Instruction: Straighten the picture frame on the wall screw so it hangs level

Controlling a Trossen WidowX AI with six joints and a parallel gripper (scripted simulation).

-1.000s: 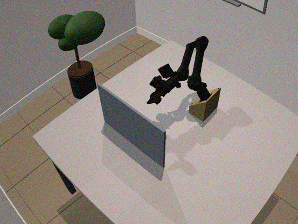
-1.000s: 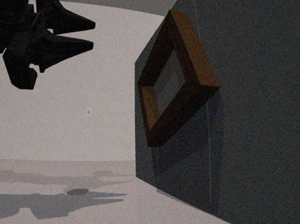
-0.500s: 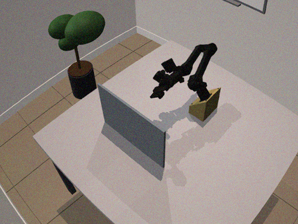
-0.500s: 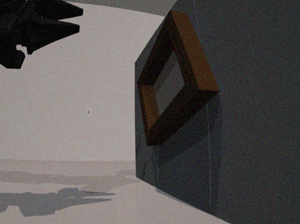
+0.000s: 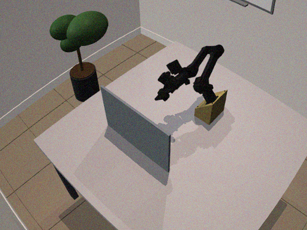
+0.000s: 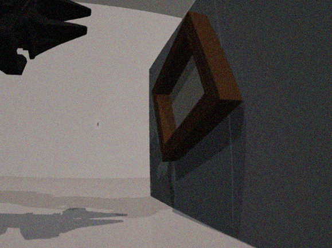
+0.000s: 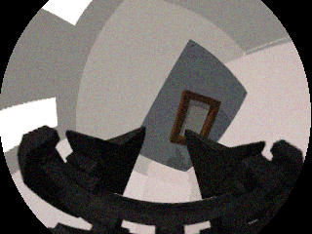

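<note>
The brown wooden picture frame lies 130 mm ahead of my gripper tip, 110 mm below it and 40 mm to the right of it. The rest, counted from my gripper tip: dark grey wall panel: 140 mm ahead, 120 mm below, 30 mm to the right.
</note>
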